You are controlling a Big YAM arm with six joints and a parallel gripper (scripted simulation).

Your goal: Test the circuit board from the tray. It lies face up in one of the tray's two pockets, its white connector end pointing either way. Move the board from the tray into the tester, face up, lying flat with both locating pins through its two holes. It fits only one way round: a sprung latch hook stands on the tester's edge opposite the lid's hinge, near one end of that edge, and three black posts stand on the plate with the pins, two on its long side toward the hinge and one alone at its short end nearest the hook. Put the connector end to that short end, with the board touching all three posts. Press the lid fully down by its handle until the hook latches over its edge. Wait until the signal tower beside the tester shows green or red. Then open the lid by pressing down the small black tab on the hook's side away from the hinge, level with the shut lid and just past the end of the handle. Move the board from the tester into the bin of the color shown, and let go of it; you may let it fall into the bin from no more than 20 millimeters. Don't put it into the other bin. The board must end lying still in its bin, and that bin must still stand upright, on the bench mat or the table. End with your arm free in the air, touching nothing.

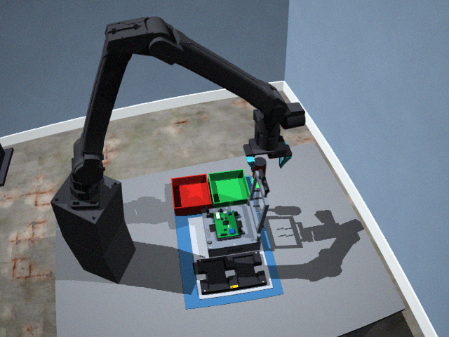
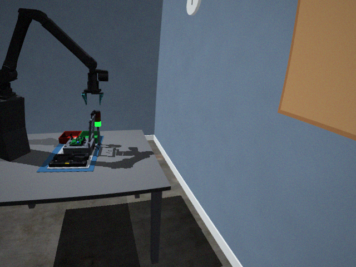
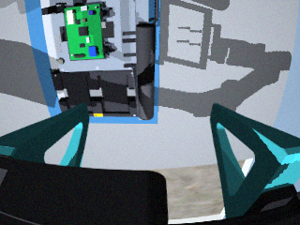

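Right now my hand is 26 cm above the green circuit board, 13 cm past it and 1 cm to the right of it. Also, from my hand: black latch hook 24 cm below, 19 cm behind, 7 cm to the left; then clear lid 15 cm below, 2 cm behind; then green bin 32 cm below, 21 cm to the left, 7 cm behind.
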